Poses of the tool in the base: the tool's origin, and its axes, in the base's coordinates. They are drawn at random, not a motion.
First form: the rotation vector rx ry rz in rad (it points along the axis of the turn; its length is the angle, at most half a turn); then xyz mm.
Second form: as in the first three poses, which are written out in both.
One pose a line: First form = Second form
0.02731 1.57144 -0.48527 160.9 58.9 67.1 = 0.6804 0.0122 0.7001 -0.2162 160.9 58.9 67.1
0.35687 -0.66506 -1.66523 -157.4 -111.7 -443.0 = 0.6105 0.1546 -0.2881 -0.7214 -157.4 -111.7 -443.0
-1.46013 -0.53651 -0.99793 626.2 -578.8 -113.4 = 0.6026 -0.6305 -0.2317 -0.4309 626.2 -578.8 -113.4
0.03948 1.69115 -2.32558 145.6 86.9 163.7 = 0.1325 0.0136 0.5829 -0.8016 145.6 86.9 163.7
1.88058 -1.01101 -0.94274 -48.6 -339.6 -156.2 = 0.3929 0.7409 -0.3983 -0.3714 -48.6 -339.6 -156.2
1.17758 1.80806 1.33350 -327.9 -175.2 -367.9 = 0.2979 0.4432 0.6804 0.5018 -327.9 -175.2 -367.9
